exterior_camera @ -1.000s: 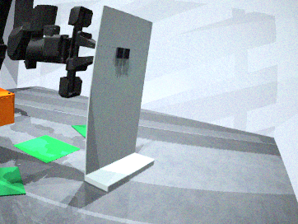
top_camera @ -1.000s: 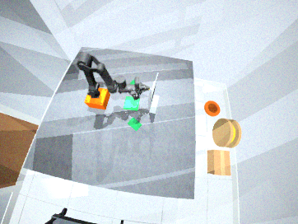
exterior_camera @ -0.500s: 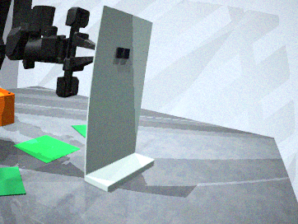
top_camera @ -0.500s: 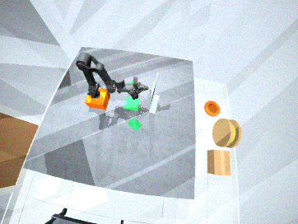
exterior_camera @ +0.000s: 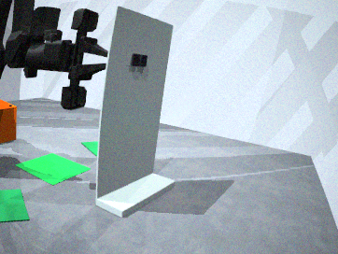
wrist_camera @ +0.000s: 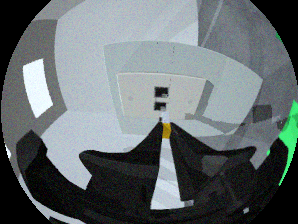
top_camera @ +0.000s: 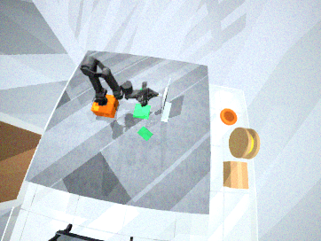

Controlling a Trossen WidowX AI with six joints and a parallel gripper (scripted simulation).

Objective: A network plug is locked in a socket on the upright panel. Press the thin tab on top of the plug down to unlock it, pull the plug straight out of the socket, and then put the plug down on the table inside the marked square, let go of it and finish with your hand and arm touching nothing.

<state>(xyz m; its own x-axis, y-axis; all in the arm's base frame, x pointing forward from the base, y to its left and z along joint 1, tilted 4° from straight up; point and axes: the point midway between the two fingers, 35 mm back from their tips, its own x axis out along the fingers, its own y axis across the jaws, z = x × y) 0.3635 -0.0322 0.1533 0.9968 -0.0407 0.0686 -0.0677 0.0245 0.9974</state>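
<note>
The green marked square is 220 mm below my gripper tip, 120 mm behind it and 10 mm to the right of it. From my gripper tip the other things lie so: upright grey panel: 80 mm below, 50 mm ahead, 20 mm to the right; then yellow plug: right at my gripper tip.
</note>
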